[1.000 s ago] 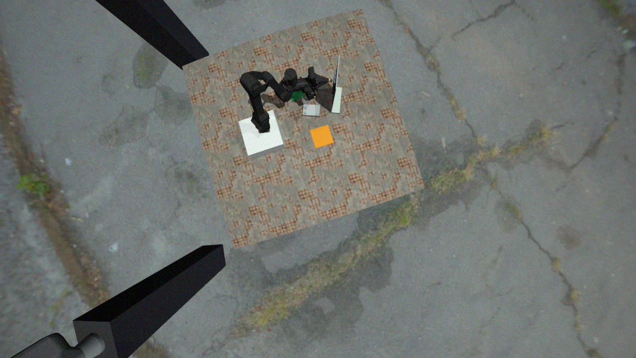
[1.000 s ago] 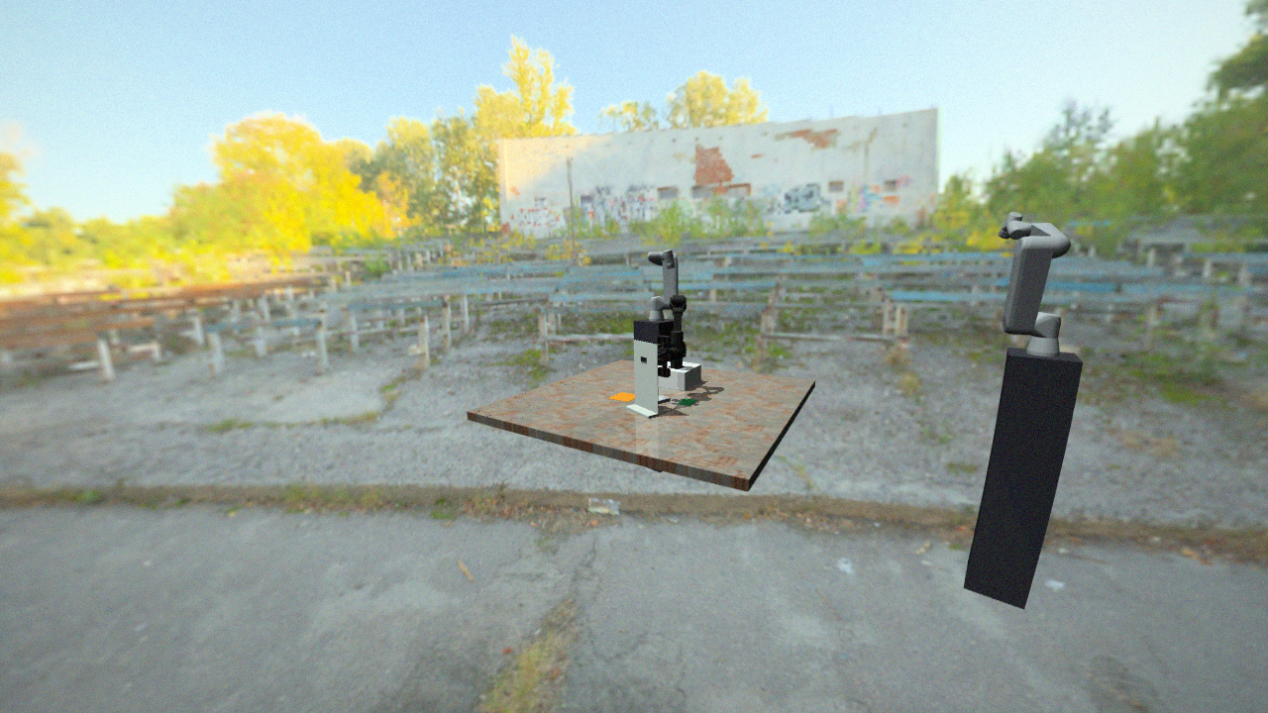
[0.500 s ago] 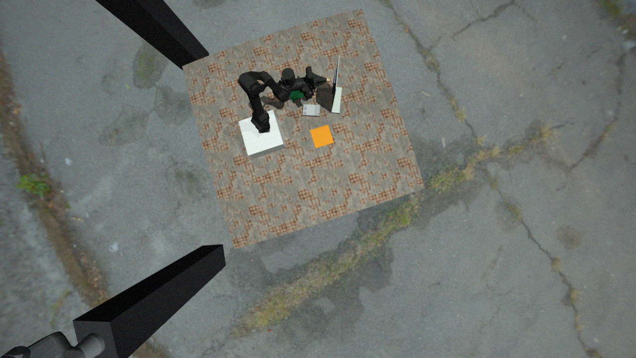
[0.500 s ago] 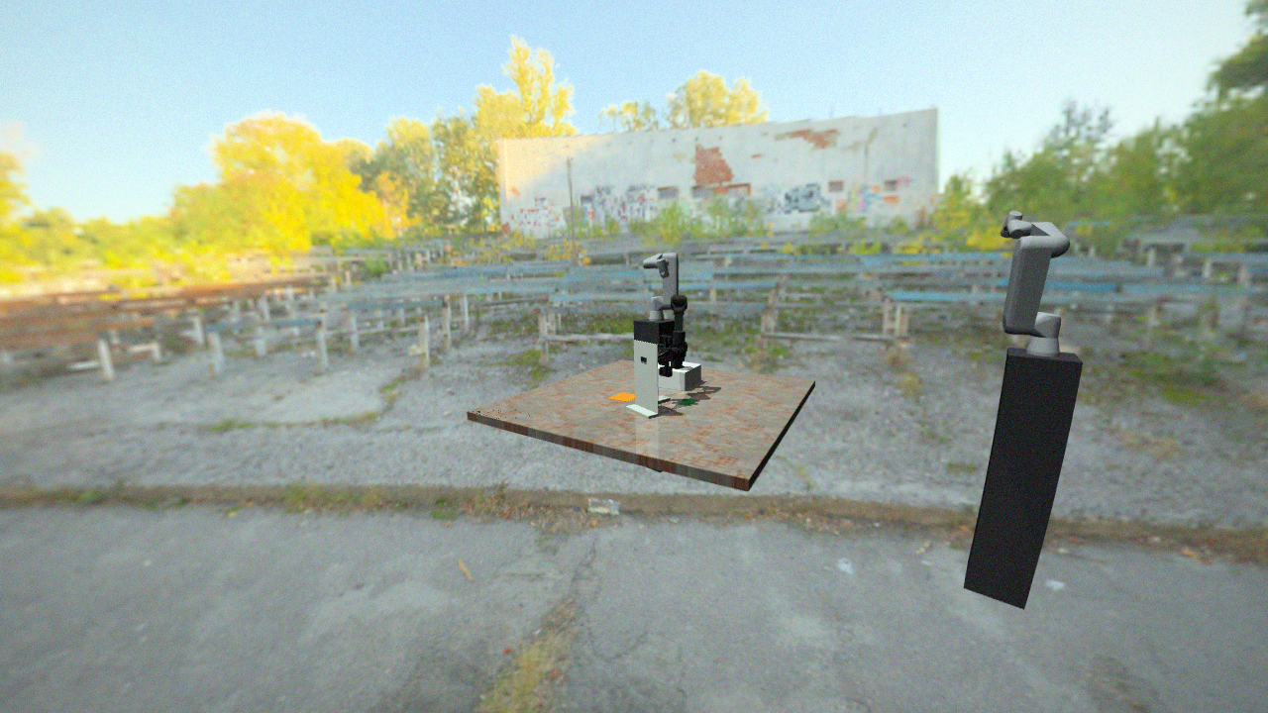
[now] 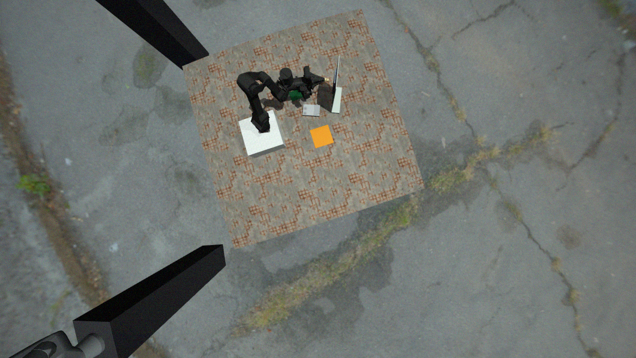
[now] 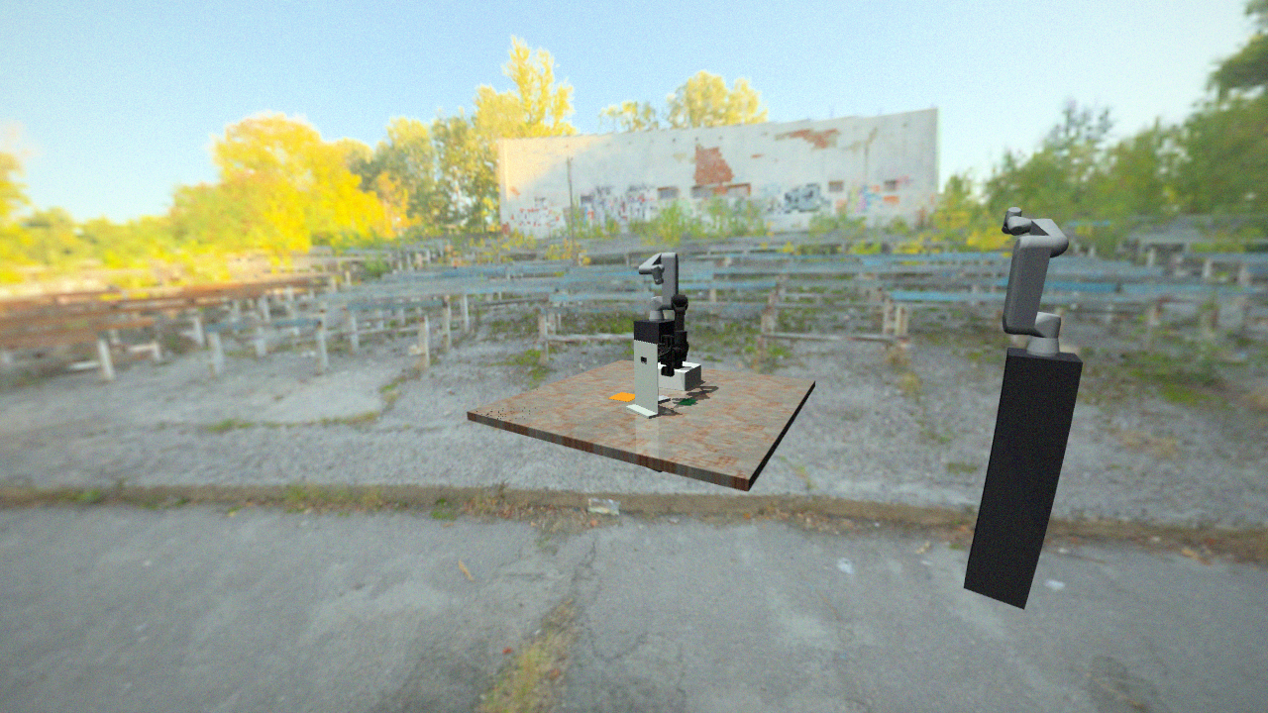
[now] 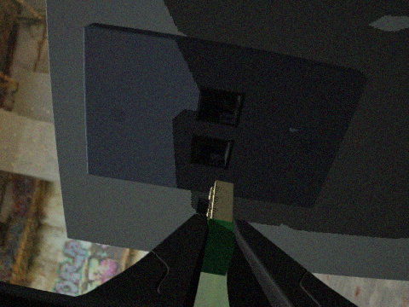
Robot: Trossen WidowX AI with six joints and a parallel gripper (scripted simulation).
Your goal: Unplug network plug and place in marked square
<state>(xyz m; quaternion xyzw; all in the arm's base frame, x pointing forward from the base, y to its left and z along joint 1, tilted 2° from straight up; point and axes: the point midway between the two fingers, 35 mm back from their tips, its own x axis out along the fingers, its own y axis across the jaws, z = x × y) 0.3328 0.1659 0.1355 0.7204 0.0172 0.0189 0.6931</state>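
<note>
Right now the orange marked square is 40 mm behind my gripper tip, 240 mm to the right of it and 230 mm below it. Also, from my gripper tip: upright panel (60 mm ahead, 20 mm to the right, 90 mm below); green network plug (right at my gripper tip); grey block (80 mm behind, 70 mm to the right, 220 mm below).
</note>
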